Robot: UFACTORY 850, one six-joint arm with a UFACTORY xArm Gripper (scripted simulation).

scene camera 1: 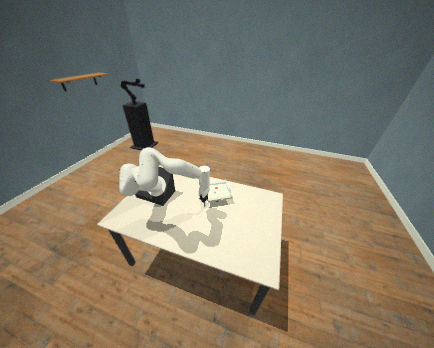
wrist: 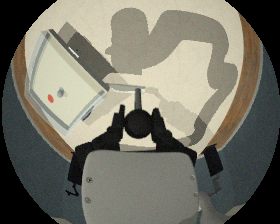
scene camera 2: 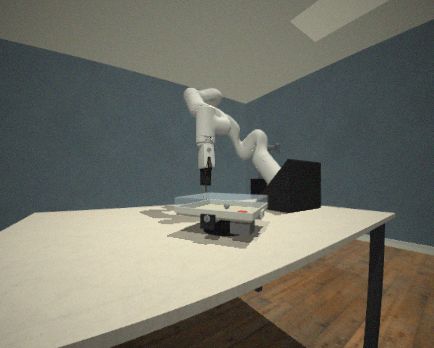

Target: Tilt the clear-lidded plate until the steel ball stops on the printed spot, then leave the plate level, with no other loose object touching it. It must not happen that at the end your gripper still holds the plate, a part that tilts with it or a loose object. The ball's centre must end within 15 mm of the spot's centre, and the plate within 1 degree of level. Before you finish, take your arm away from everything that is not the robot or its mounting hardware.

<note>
I see my gripper (wrist: 138, 113) and a dark pivot base (scene camera 2: 210, 225).
</note>
